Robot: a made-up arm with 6 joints. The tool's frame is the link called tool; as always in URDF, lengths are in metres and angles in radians. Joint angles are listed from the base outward.
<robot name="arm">
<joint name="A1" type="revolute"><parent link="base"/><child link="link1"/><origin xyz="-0.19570 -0.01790 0.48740" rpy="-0.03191 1.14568 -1.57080"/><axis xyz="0 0 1"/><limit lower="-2.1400" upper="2.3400"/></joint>
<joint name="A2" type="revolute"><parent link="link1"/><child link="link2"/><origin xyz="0.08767 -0.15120 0.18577" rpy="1.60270 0.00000 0.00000"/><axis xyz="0 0 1"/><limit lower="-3.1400" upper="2.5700"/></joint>
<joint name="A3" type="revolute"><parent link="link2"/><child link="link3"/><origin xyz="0.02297 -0.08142 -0.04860" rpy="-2.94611 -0.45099 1.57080"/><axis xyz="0 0 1"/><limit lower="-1.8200" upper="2.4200"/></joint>
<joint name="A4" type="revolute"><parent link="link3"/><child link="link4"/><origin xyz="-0.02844 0.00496 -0.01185" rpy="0.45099 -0.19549 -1.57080"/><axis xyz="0 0 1"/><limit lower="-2.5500" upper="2.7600"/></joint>
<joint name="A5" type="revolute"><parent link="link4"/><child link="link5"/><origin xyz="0.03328 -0.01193 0.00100" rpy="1.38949 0.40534 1.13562"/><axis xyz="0 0 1"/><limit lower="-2.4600" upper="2.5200"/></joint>
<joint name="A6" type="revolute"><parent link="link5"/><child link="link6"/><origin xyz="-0.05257 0.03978 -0.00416" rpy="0.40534 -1.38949 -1.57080"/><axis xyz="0 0 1"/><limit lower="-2.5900" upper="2.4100"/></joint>
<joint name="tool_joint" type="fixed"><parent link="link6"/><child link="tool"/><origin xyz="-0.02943 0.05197 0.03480" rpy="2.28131 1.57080 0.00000"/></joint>
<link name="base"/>
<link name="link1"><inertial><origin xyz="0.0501 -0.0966 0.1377"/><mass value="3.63"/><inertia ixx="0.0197" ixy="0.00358" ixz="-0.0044" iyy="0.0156" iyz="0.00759" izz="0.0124"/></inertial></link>
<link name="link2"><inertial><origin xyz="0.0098 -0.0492 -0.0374"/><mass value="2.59"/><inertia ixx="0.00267" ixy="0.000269" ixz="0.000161" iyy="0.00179" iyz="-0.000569" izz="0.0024"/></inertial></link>
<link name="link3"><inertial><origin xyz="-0.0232 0.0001 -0.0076"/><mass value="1.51"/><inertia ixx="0.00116" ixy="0" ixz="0" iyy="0.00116" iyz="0" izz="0.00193"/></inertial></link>
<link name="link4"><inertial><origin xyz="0.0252 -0.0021 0.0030"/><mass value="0.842"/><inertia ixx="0.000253" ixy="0" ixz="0" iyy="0.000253" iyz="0" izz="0.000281"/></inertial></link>
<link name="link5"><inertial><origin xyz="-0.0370 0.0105 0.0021"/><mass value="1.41"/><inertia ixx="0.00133" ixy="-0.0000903" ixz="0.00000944" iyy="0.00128" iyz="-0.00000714" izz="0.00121"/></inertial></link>
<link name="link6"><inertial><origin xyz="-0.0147 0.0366 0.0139"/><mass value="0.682"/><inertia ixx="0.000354" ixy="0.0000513" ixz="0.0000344" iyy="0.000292" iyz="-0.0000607" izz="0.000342"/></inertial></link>
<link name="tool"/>
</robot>
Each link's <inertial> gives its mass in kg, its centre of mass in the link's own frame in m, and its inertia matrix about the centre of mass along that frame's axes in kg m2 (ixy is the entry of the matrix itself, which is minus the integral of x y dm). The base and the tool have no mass. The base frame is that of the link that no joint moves.
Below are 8 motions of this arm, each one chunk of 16 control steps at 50 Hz.
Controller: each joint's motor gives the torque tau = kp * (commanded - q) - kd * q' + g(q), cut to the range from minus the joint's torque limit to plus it. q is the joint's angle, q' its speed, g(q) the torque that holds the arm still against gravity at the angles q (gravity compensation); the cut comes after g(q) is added. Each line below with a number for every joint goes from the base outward.
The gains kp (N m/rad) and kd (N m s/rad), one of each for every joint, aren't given. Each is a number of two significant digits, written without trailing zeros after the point. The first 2 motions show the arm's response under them.
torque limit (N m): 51 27 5.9 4.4 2.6 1.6
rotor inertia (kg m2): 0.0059 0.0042 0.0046 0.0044 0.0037 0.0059
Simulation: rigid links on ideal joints. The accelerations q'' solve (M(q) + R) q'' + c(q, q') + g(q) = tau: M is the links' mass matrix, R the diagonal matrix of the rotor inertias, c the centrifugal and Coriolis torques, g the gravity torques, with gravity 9.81 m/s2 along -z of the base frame. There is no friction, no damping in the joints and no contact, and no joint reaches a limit. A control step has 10 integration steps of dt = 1/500 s. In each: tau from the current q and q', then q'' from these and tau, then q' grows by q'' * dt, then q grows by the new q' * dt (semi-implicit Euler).
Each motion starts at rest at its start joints. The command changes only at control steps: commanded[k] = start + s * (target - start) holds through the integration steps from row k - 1 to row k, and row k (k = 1, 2, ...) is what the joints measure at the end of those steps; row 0 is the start. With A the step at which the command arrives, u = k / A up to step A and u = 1 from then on. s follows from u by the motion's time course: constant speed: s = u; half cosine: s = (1 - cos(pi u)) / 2; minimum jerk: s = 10 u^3 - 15 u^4 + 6 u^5; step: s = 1 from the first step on.
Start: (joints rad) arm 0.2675 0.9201 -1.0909 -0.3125 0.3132 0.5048
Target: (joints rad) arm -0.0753 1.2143 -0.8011 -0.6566 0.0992 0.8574
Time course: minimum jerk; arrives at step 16
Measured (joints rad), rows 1 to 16:
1: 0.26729 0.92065 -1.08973 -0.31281 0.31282 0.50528
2: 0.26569 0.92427 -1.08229 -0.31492 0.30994 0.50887
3: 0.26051 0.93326 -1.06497 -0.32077 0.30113 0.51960
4: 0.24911 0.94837 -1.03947 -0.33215 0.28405 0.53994
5: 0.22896 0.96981 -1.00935 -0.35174 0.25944 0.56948
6: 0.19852 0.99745 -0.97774 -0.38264 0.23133 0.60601
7: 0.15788 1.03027 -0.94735 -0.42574 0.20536 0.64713
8: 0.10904 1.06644 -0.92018 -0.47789 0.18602 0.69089
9: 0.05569 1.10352 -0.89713 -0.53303 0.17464 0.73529
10: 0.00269 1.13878 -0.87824 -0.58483 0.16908 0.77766
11: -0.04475 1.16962 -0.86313 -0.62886 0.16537 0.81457
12: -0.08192 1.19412 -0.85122 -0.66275 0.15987 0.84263
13: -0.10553 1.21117 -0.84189 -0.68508 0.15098 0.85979
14: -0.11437 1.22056 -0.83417 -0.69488 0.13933 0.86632
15: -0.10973 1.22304 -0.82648 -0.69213 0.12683 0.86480
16: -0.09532 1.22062 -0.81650 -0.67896 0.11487 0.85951
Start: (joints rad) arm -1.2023 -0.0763 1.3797 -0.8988 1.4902 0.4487
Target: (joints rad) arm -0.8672 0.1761 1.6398 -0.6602 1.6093 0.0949
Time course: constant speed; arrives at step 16
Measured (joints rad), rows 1 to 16:
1: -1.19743 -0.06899 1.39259 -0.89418 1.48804 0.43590
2: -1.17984 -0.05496 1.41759 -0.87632 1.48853 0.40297
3: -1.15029 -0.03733 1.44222 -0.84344 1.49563 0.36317
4: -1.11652 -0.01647 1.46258 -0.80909 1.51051 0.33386
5: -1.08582 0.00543 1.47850 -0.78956 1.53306 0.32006
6: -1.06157 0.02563 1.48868 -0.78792 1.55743 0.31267
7: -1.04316 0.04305 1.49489 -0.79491 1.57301 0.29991
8: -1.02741 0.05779 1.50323 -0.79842 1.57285 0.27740
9: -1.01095 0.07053 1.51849 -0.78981 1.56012 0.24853
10: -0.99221 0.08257 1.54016 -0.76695 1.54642 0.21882
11: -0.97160 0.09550 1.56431 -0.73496 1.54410 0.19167
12: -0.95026 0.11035 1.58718 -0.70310 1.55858 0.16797
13: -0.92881 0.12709 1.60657 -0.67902 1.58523 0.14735
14: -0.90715 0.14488 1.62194 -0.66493 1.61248 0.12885
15: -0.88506 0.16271 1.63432 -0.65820 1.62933 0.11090
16: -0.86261 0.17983 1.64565 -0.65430 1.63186 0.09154
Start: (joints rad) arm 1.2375 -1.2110 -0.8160 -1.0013 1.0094 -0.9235
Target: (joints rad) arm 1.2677 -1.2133 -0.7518 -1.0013 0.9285 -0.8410
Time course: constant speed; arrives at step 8
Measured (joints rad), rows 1 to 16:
1: 1.23931 -1.21076 -0.80977 -1.00436 1.00819 -0.91771
2: 1.24392 -1.21131 -0.79909 -1.00705 1.00086 -0.90343
3: 1.24957 -1.21219 -0.78963 -1.00452 0.98511 -0.88672
4: 1.25440 -1.21224 -0.78095 -0.99986 0.96499 -0.87411
5: 1.25810 -1.21205 -0.77207 -0.99788 0.94706 -0.86648
6: 1.26128 -1.21248 -0.76369 -0.99906 0.93577 -0.85974
7: 1.26449 -1.21322 -0.75616 -1.00089 0.93104 -0.85014
8: 1.26796 -1.21372 -0.74904 -1.00166 0.92863 -0.83793
9: 1.26990 -1.21424 -0.74797 -0.99867 0.92469 -0.83187
10: 1.26919 -1.21384 -0.75064 -0.99607 0.92163 -0.83636
11: 1.26753 -1.21303 -0.75165 -0.99859 0.92287 -0.84417
12: 1.26673 -1.21306 -0.75194 -1.00297 0.92777 -0.84687
13: 1.26701 -1.21342 -0.75269 -1.00458 0.93293 -0.84310
14: 1.26766 -1.21330 -0.75316 -1.00337 0.93482 -0.83823
15: 1.26808 -1.21296 -0.75290 -1.00189 0.93236 -0.83745
16: 1.26812 -1.21287 -0.75220 -1.00147 0.92768 -0.84047

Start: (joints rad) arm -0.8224 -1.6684 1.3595 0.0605 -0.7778 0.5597
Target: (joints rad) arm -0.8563 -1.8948 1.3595 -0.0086 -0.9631 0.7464
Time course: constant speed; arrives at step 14
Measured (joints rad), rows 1 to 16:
1: -0.82378 -1.68030 1.35654 0.05891 -0.78706 0.56786
2: -0.82719 -1.70149 1.35663 0.05140 -0.80560 0.58804
3: -0.83089 -1.72050 1.36115 0.04133 -0.82322 0.60970
4: -0.83336 -1.73584 1.36235 0.03598 -0.83568 0.62308
5: -0.83502 -1.75073 1.35903 0.03487 -0.84591 0.63031
6: -0.83705 -1.76655 1.35728 0.03188 -0.85780 0.63989
7: -0.83971 -1.78306 1.35912 0.02508 -0.87215 0.65532
8: -0.84241 -1.79970 1.36080 0.01803 -0.88705 0.67259
9: -0.84479 -1.81596 1.36010 0.01342 -0.90061 0.68689
10: -0.84707 -1.83182 1.35881 0.01006 -0.91290 0.69804
11: -0.84951 -1.84777 1.35886 0.00570 -0.92532 0.70933
12: -0.85203 -1.86406 1.35967 0.00003 -0.93869 0.72292
13: -0.85445 -1.88042 1.35988 -0.00572 -0.95252 0.73788
14: -0.85678 -1.89660 1.35945 -0.01068 -0.96600 0.75206
15: -0.85709 -1.90028 1.36210 -0.01394 -0.96955 0.75663
16: -0.85583 -1.89536 1.36226 -0.01132 -0.96441 0.74878

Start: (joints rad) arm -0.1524 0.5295 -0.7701 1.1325 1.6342 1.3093
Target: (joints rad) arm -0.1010 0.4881 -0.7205 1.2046 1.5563 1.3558
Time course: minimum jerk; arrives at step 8
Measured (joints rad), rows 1 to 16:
1: -0.15217 0.52918 -0.76979 1.13267 1.63387 1.30981
2: -0.15049 0.52699 -0.76741 1.13424 1.63137 1.31333
3: -0.14519 0.52091 -0.75989 1.14056 1.62345 1.32295
4: -0.13470 0.51050 -0.74617 1.15603 1.60799 1.33796
5: -0.11969 0.49797 -0.72923 1.18193 1.58600 1.35270
6: -0.10352 0.48741 -0.71475 1.21250 1.56187 1.36055
7: -0.09103 0.48242 -0.70813 1.23586 1.54207 1.35912
8: -0.08590 0.48365 -0.71119 1.24021 1.53199 1.35197
9: -0.08821 0.48809 -0.72038 1.22231 1.53212 1.34634
10: -0.09485 0.49199 -0.72907 1.19218 1.53856 1.34734
11: -0.10177 0.49352 -0.73284 1.16846 1.54731 1.35357
12: -0.10605 0.49270 -0.73098 1.16583 1.55612 1.35926
13: -0.10679 0.49013 -0.72460 1.18480 1.56317 1.36043
14: -0.10495 0.48675 -0.71628 1.21295 1.56698 1.35815
15: -0.10249 0.48395 -0.70995 1.23439 1.56755 1.35620
16: -0.10103 0.48301 -0.70887 1.23907 1.56609 1.35660

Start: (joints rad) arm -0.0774 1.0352 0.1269 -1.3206 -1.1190 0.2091
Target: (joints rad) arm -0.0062 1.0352 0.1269 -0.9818 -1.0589 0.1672
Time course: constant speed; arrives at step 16
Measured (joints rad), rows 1 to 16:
1: -0.07653 1.03574 0.12506 -1.30987 -1.11878 0.20563
2: -0.07359 1.03688 0.12345 -1.28400 -1.11612 0.19895
3: -0.06830 1.03707 0.12495 -1.25292 -1.10992 0.19521
4: -0.06132 1.03552 0.12826 -1.22500 -1.10266 0.19696
5: -0.05384 1.03357 0.13067 -1.20149 -1.09748 0.19974
6: -0.04703 1.03289 0.13072 -1.18071 -1.09497 0.19806
7: -0.04166 1.03368 0.12871 -1.16215 -1.09317 0.19163
8: -0.03780 1.03509 0.12601 -1.14567 -1.08982 0.18472
9: -0.03492 1.03627 0.12396 -1.12940 -1.08433 0.18097
10: -0.03224 1.03683 0.12326 -1.11032 -1.07791 0.18020
11: -0.02905 1.03672 0.12407 -1.08707 -1.07244 0.17989
12: -0.02500 1.03600 0.12605 -1.06126 -1.06923 0.17820
13: -0.02018 1.03494 0.12837 -1.03591 -1.06833 0.17526
14: -0.01496 1.03399 0.13000 -1.01305 -1.06845 0.17203
15: -0.00979 1.03361 0.13023 -0.99273 -1.06752 0.16902
16: -0.00493 1.03395 0.12908 -0.97379 -1.06389 0.16615

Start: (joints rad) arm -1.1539 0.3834 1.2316 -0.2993 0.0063 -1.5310
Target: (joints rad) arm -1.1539 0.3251 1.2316 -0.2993 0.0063 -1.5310
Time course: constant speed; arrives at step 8
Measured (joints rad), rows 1 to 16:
1: -1.15295 0.37839 1.22961 -0.30017 0.00778 -1.53064
2: -1.15182 0.36952 1.22770 -0.30264 0.00915 -1.53072
3: -1.15191 0.36139 1.22830 -0.30472 0.00865 -1.53173
4: -1.15304 0.35415 1.22996 -0.30376 0.00748 -1.53252
5: -1.15427 0.34644 1.23139 -0.30029 0.00685 -1.53203
6: -1.15502 0.33837 1.23292 -0.29706 0.00637 -1.53070
7: -1.15519 0.33061 1.23435 -0.29551 0.00541 -1.52981
8: -1.15491 0.32334 1.23460 -0.29535 0.00428 -1.52993
9: -1.15539 0.32147 1.23544 -0.29536 0.00231 -1.53092
10: -1.15594 0.32350 1.23557 -0.29490 0.00163 -1.53127
11: -1.15533 0.32475 1.23354 -0.29541 0.00374 -1.53043
12: -1.15395 0.32506 1.23117 -0.29823 0.00669 -1.52986
13: -1.15282 0.32560 1.22973 -0.30197 0.00846 -1.53070
14: -1.15240 0.32619 1.22883 -0.30412 0.00893 -1.53218
15: -1.15262 0.32628 1.22850 -0.30398 0.00873 -1.53278
16: -1.15323 0.32588 1.22938 -0.30241 0.00814 -1.53202

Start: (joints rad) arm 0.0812 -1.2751 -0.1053 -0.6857 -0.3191 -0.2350
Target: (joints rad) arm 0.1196 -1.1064 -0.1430 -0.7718 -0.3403 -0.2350
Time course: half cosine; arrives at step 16
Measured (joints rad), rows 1 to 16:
1: 0.08123 -1.27414 -0.10440 -0.68564 -0.31949 -0.23508
2: 0.08163 -1.27073 -0.10258 -0.68555 -0.32132 -0.23531
3: 0.08294 -1.26416 -0.10182 -0.68632 -0.32521 -0.23547
4: 0.08541 -1.25412 -0.10339 -0.68972 -0.33017 -0.23531
5: 0.08887 -1.24077 -0.10724 -0.69707 -0.33404 -0.23491
6: 0.09286 -1.22479 -0.11299 -0.70797 -0.33501 -0.23475
7: 0.09699 -1.20716 -0.11989 -0.72068 -0.33285 -0.23508
8: 0.10106 -1.18889 -0.12695 -0.73332 -0.32907 -0.23559
9: 0.10506 -1.17096 -0.13323 -0.74462 -0.32599 -0.23574
10: 0.10897 -1.15421 -0.13818 -0.75400 -0.32539 -0.23535
11: 0.11262 -1.13930 -0.14166 -0.76135 -0.32764 -0.23479
12: 0.11578 -1.12669 -0.14390 -0.76689 -0.33167 -0.23453
13: 0.11823 -1.11666 -0.14532 -0.77100 -0.33572 -0.23470
14: 0.11989 -1.10937 -0.14634 -0.77405 -0.33827 -0.23501
15: 0.12080 -1.10490 -0.14720 -0.77616 -0.33871 -0.23513
16: 0.12102 -1.10336 -0.14791 -0.77723 -0.33735 -0.23499

